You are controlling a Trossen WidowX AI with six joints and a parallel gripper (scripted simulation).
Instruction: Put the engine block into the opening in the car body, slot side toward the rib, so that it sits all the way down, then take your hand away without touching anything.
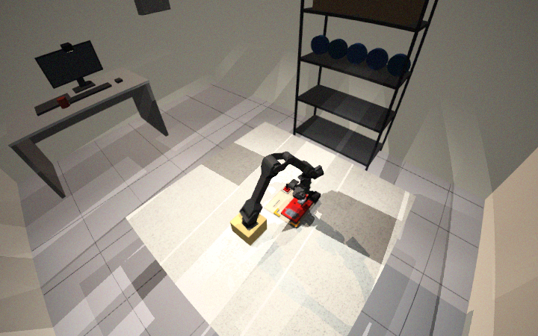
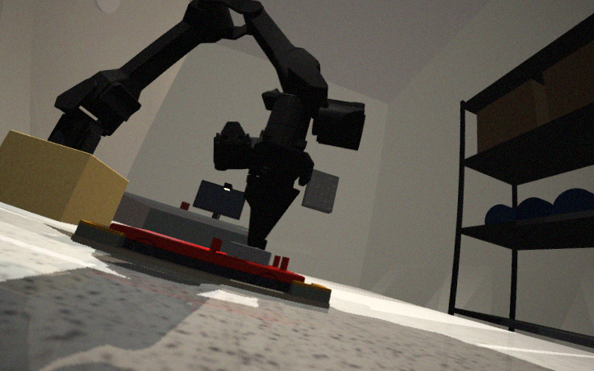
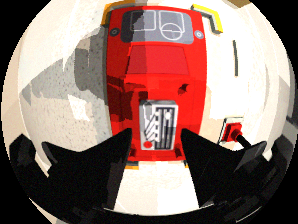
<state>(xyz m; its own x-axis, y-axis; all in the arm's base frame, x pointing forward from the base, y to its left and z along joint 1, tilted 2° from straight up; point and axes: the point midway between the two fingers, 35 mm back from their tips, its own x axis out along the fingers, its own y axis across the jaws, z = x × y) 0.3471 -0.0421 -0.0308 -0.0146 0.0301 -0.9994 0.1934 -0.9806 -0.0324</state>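
Right now the engine block is 10 mm to the left of my gripper tip and 10 mm below it.
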